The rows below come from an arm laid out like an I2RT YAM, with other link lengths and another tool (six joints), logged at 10 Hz.
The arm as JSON. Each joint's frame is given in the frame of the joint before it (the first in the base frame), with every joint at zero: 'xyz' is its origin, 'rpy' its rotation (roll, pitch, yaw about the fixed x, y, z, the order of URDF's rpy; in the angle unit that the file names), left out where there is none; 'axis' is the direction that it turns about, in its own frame. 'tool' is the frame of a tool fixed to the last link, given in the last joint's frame.
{
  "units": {
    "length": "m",
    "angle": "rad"
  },
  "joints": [
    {
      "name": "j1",
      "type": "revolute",
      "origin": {
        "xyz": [
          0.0,
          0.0,
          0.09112
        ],
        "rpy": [
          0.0,
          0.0,
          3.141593
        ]
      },
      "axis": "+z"
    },
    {
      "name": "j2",
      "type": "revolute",
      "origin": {
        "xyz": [
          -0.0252,
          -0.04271,
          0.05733
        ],
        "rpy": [
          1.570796,
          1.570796,
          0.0
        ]
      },
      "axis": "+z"
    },
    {
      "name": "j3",
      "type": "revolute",
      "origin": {
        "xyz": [
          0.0,
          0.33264,
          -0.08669
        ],
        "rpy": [
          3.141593,
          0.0,
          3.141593
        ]
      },
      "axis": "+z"
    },
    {
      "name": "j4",
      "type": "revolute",
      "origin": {
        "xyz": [
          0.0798,
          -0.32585,
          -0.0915
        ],
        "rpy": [
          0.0,
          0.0,
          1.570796
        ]
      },
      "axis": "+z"
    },
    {
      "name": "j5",
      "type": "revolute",
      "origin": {
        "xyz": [
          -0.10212,
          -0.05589,
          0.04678
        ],
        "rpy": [
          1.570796,
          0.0,
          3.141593
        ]
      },
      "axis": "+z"
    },
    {
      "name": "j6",
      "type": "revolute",
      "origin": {
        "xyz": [
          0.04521,
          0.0,
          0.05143
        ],
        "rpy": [
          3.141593,
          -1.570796,
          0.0
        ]
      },
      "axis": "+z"
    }
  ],
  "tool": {
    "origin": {
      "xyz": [
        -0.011,
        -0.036,
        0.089
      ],
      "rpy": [
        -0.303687,
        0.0,
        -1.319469
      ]
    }
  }
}
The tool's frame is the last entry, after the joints.
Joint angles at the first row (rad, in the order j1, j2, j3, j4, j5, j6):
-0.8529 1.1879 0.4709 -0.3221 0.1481 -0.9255
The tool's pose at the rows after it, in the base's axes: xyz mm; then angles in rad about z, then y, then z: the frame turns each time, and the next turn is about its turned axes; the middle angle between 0 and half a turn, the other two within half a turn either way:
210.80 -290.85 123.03 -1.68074 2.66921 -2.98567
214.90 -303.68 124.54 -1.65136 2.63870 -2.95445
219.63 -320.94 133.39 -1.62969 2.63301 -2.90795
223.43 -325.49 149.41 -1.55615 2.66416 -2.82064
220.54 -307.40 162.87 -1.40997 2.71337 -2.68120
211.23 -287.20 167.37 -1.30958 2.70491 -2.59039
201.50 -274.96 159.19 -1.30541 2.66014 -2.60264
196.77 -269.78 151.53 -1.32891 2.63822 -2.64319
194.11 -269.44 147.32 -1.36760 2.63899 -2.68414
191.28 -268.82 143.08 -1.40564 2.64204 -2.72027
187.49 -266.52 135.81 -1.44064 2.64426 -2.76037
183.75 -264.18 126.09 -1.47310 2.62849 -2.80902
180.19 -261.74 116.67 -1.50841 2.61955 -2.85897
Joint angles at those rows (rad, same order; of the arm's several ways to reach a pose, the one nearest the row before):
-0.8587 1.1937 0.4518 -0.2512 0.1478 -0.9613
-0.8752 1.2309 0.4595 -0.1867 0.1472 -0.9833
-0.8983 1.2711 0.5057 -0.1738 0.1346 -0.9792
-0.9119 1.2582 0.5553 -0.2365 0.0869 -0.9568
-0.9127 1.1725 0.5556 -0.3324 0.0112 -0.9286
-0.9112 1.0661 0.5005 -0.3595 -0.0232 -0.9237
-0.9112 0.9917 0.4181 -0.3128 -0.0150 -0.9493
-0.9104 0.9658 0.3751 -0.2834 -0.0020 -0.9749
-0.9112 0.9686 0.3674 -0.2819 0.0128 -0.9845
-0.9112 0.9710 0.3604 -0.2830 0.0277 -0.9885
-0.9127 0.9701 0.3424 -0.2768 0.0388 -0.9996
-0.9142 0.9695 0.3081 -0.2406 0.0538 -1.0262
-0.9148 0.9736 0.2804 -0.2134 0.0686 -1.0490

